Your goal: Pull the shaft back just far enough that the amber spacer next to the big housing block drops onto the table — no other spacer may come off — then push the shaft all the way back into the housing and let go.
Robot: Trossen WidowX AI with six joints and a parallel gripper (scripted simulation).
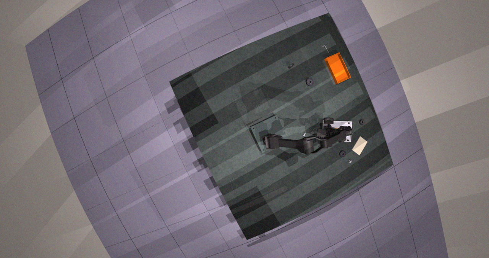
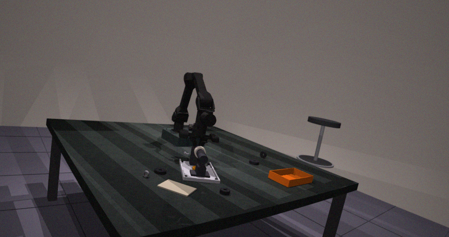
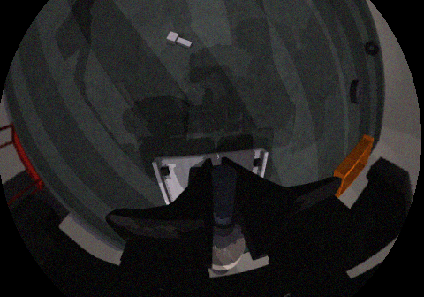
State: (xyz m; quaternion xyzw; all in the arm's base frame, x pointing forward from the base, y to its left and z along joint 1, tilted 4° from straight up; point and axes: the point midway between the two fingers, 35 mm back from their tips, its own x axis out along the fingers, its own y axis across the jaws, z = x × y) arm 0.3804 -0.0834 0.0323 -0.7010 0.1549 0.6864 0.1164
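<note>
My gripper tip is now 80 mm short of the cream spacer, 30 mm to the left of it and 30 mm below it. Also, from my gripper tip: orange tray 280 mm ahead, 380 mm to the left, 40 mm below; cream card 270 mm ahead, 220 mm to the right, 40 mm below; amber spacer 110 mm ahead, 50 mm to the right, 30 mm below.
</note>
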